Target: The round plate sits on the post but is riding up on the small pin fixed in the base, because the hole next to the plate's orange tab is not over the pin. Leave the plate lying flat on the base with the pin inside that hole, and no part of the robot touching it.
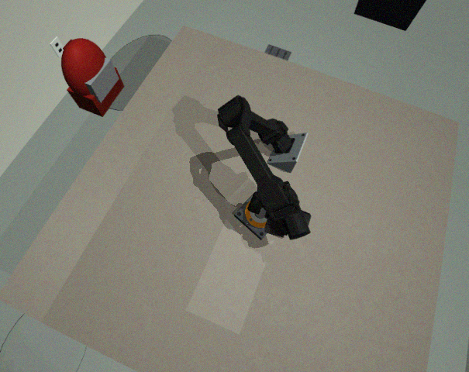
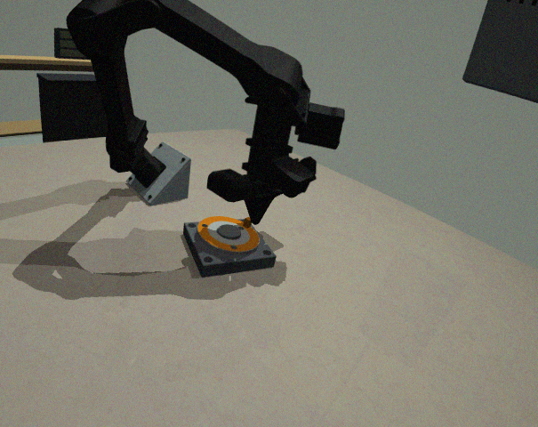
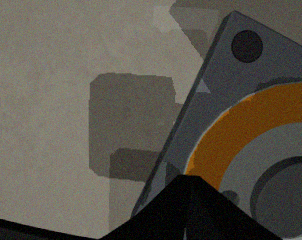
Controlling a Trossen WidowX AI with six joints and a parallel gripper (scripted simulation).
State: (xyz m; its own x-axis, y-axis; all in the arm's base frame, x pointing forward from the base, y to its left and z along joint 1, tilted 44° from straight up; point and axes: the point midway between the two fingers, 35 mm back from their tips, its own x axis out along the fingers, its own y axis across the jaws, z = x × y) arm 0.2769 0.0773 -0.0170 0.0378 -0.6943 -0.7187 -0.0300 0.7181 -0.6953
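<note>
The square grey base lies 5 cm to the right of my gripper tip, 2 cm below it and 1 cm behind it.
</note>
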